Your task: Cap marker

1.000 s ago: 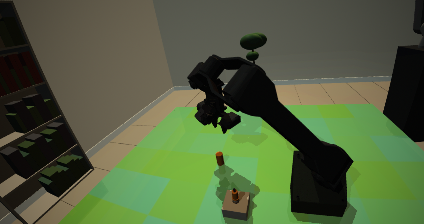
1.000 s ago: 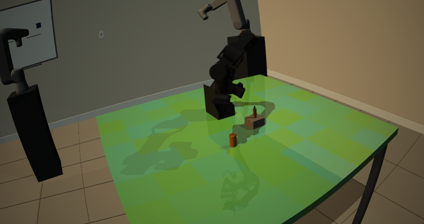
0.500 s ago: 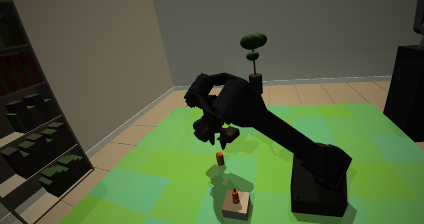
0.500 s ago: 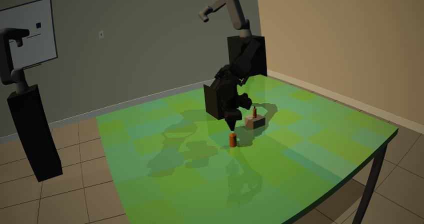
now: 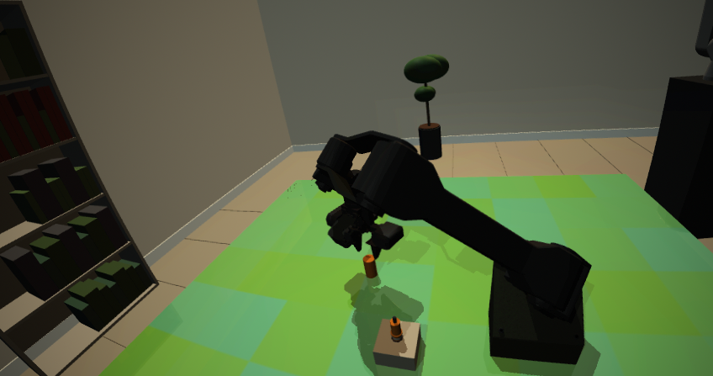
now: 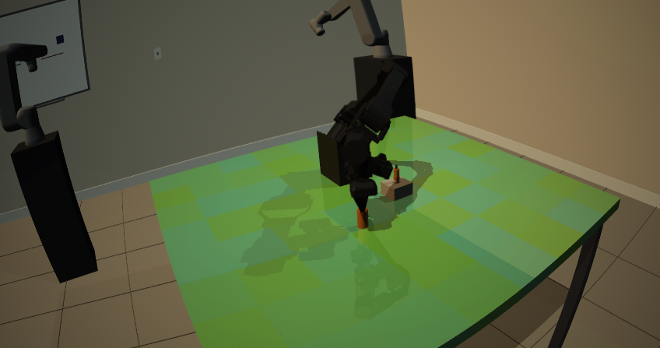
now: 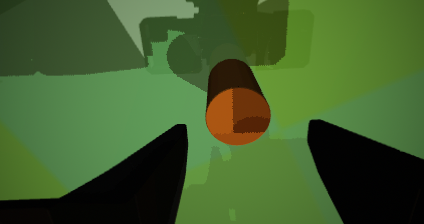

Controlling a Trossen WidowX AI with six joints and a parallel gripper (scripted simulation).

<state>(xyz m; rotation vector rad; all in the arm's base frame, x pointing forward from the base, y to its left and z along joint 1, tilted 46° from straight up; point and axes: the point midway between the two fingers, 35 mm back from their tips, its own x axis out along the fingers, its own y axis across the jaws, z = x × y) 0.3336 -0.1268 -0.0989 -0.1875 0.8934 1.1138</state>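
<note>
My gripper tip is now 3 cm above the orange cap. The rest, counted from my gripper tip: tan holder block: 20 cm to the left, 8 cm behind, 4 cm below.
</note>
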